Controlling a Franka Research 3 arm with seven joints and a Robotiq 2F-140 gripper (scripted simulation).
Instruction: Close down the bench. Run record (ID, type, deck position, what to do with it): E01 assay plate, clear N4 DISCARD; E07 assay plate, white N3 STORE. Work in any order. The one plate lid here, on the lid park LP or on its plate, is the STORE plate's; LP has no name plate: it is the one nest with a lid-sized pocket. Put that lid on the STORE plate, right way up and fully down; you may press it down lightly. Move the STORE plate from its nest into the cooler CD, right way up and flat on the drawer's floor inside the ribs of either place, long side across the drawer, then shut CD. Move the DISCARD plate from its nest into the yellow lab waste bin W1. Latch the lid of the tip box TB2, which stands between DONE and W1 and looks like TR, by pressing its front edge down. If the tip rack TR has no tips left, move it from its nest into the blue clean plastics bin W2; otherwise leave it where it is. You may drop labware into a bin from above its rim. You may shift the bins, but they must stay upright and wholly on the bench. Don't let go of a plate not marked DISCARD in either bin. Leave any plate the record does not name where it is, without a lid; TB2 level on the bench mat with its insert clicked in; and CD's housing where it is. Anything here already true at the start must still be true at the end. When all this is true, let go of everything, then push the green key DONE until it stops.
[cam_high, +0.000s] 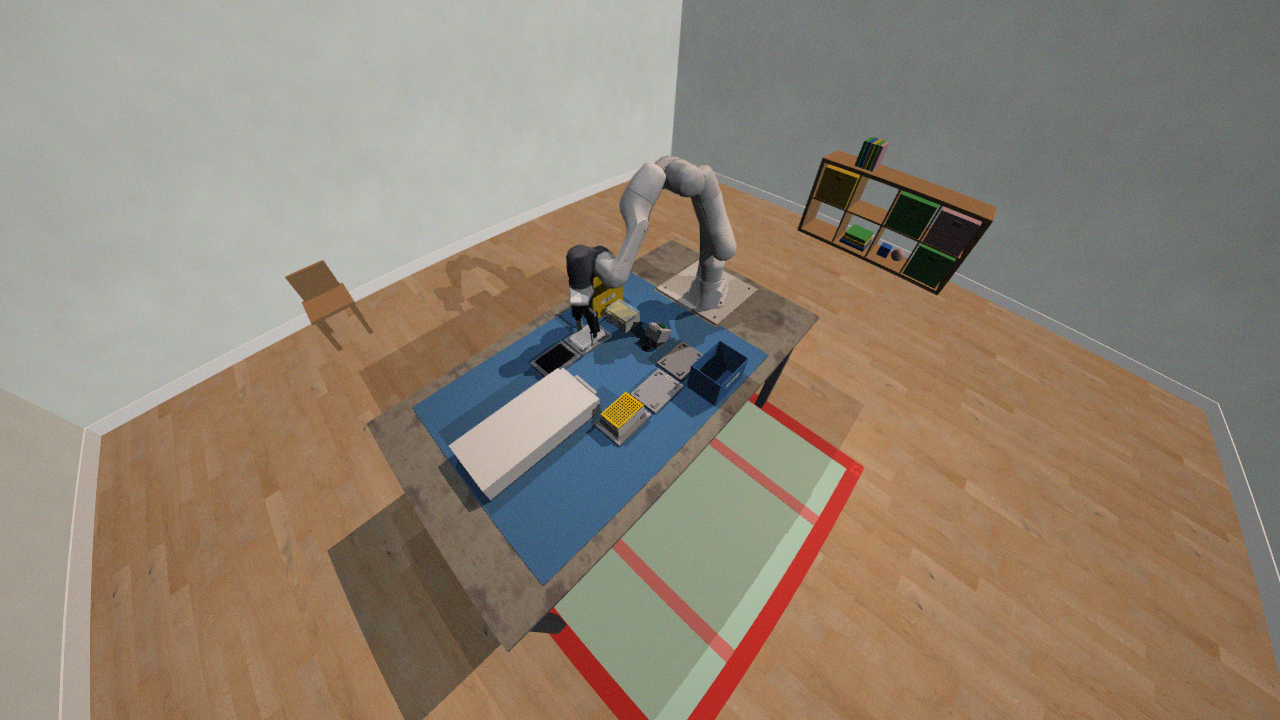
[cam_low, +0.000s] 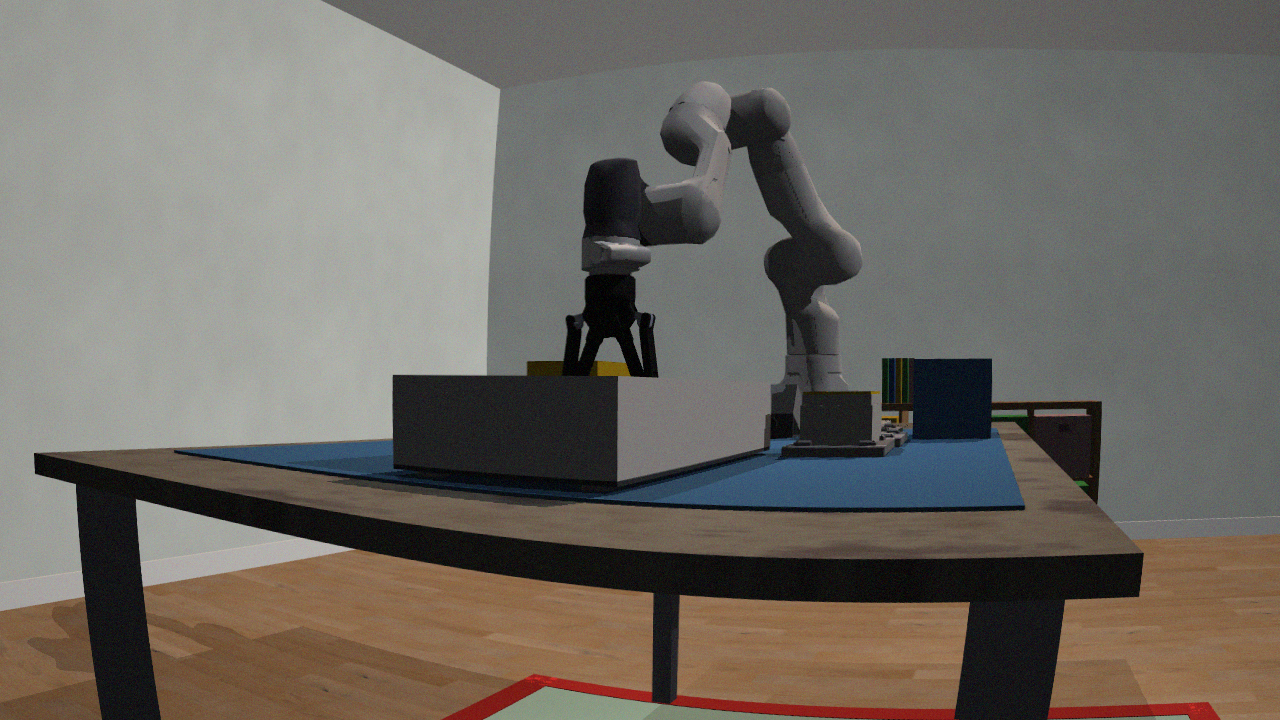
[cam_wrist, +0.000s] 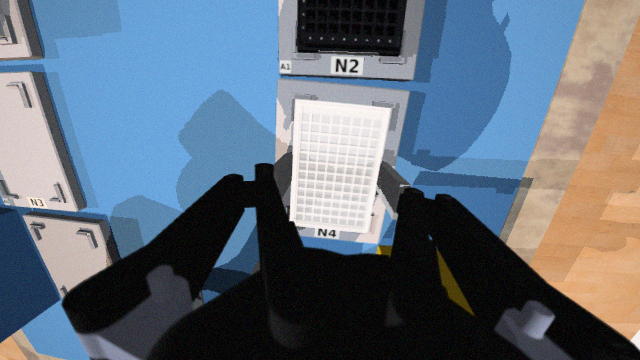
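Now: the clear plate 20 mm below my hand. From my hand the other things lie so: black plate: 170 mm ahead, 30 mm to the right, 20 mm below; yellow insert: 170 mm behind, 60 mm to the left, 10 mm above; nest N4: 30 mm below.
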